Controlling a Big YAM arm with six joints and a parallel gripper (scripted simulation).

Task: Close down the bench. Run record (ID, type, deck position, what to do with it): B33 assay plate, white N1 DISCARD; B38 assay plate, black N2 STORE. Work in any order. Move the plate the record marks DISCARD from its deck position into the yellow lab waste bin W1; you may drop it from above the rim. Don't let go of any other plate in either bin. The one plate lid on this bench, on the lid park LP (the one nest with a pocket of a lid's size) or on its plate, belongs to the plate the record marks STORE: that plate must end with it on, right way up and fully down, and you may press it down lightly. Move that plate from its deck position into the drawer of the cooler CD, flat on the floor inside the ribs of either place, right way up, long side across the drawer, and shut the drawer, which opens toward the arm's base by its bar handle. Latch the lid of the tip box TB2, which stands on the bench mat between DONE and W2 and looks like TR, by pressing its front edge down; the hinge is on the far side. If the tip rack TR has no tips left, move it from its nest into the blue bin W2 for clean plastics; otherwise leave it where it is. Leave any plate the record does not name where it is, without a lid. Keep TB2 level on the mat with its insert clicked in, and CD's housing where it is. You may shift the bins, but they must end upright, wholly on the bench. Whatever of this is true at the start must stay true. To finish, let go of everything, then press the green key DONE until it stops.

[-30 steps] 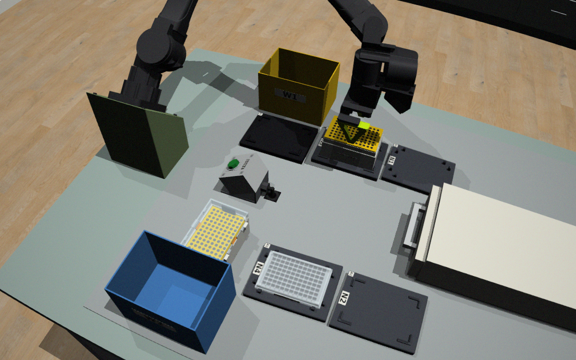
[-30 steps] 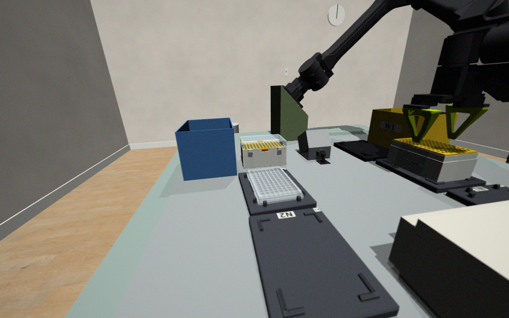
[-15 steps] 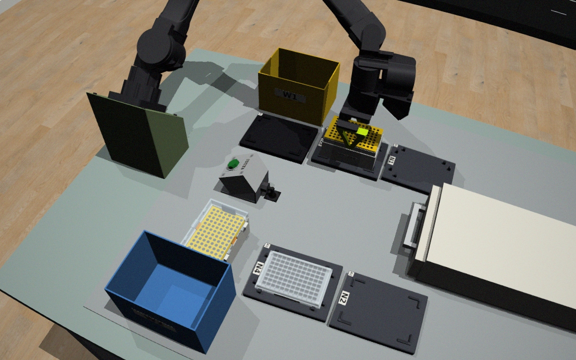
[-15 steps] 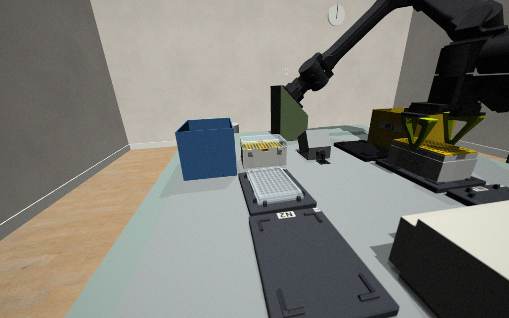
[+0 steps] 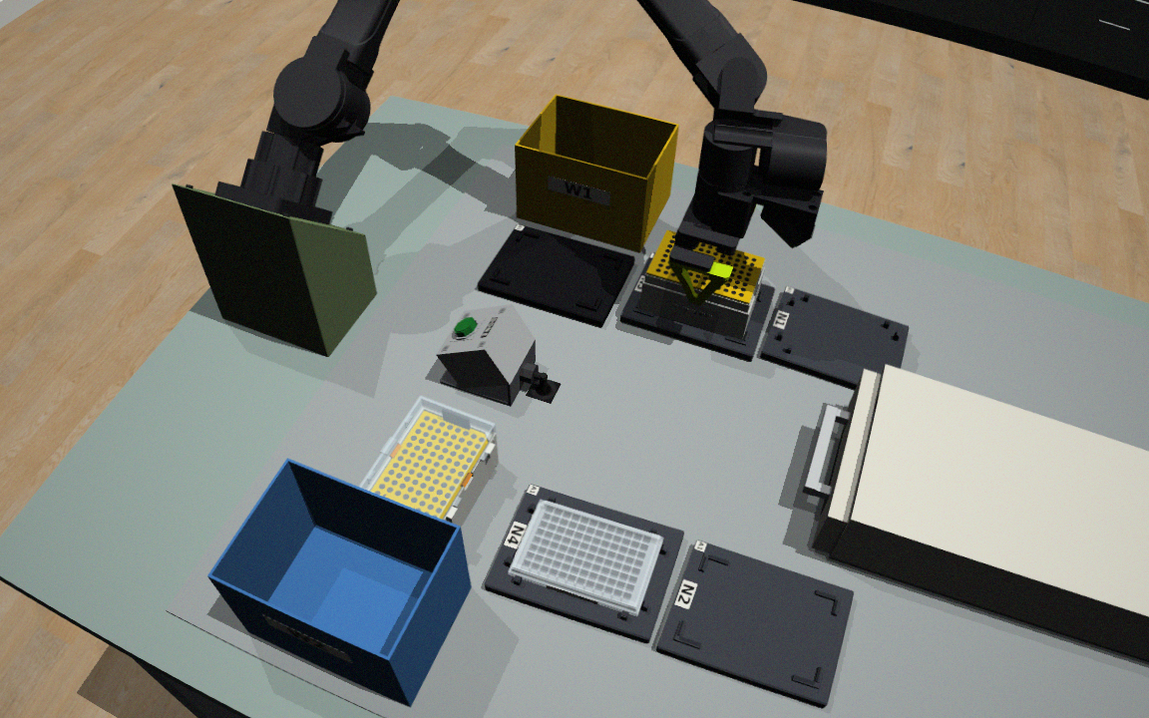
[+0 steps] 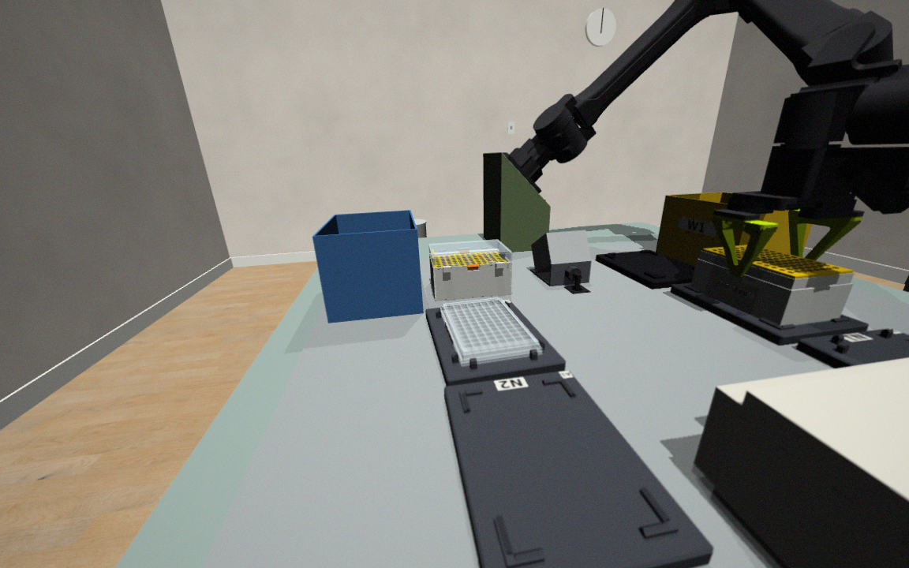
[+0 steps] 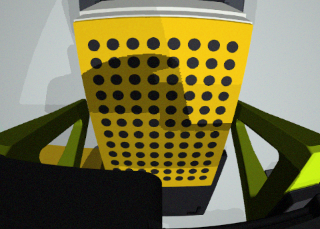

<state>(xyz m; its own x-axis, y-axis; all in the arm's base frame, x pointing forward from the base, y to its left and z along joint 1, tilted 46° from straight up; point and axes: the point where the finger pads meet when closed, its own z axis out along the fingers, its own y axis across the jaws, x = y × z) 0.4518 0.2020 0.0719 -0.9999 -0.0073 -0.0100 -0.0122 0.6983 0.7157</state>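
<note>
Now: the tip rack TR 10 mm behind my hand, 10 mm to the right of it and 10 mm below it. The rest, counted from my hand: black lid park: 180 mm behind, 20 mm to the right, 60 mm below; nest N3: 60 mm below; nest N1: 170 mm ahead, 10 mm to the left, 60 mm below.
</note>
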